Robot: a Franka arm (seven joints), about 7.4 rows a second.
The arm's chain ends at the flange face. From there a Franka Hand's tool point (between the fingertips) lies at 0.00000 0.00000 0.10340 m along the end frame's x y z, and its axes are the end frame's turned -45 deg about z.
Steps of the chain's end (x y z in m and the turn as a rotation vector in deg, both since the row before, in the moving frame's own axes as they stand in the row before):
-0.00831 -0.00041 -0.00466 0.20 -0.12 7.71
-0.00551 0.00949 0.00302 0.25 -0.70 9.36
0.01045 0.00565 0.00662 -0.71 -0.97 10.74
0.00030 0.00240 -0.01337 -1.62 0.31 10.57
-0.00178 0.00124 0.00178 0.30 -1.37 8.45
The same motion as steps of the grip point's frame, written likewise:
-0.00546 -0.00657 -0.00466 0.23 0.06 7.71
-0.01108 0.00156 0.00301 0.67 -0.32 9.36
0.00129 0.01085 0.00660 0.18 -1.19 10.74
-0.00337 0.00420 -0.01341 -1.36 -0.93 10.57
-0.00334 -0.00261 0.00175 1.18 -0.76 8.45

